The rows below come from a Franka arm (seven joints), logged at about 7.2 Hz.
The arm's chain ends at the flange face. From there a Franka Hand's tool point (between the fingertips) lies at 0.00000 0.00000 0.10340 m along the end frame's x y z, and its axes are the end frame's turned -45 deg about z.
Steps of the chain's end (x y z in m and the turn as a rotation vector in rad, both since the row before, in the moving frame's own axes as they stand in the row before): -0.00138 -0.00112 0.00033 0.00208 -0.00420 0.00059; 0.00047 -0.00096 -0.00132 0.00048 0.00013 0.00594; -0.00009 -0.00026 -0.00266 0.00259 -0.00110 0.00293; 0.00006 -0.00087 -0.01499 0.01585 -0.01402 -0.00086; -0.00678 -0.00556 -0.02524 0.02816 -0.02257 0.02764; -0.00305 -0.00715 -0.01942 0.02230 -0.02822 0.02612; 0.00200 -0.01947 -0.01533 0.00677 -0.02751 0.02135
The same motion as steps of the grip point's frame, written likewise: -0.00034 -0.00223 0.00033 0.00444 -0.00150 0.00059; 0.00106 -0.00037 -0.00132 0.00025 0.00043 0.00594; 0.00023 -0.00052 -0.00266 0.00261 0.00105 0.00293; 0.00079 -0.00276 -0.01501 0.02112 0.00129 -0.00086; -0.00040 -0.01243 -0.02531 0.03587 0.00395 0.02764; 0.00251 -0.01091 -0.01949 0.03572 -0.00419 0.02612; 0.01369 -0.01488 -0.01537 0.02424 -0.01467 0.02135
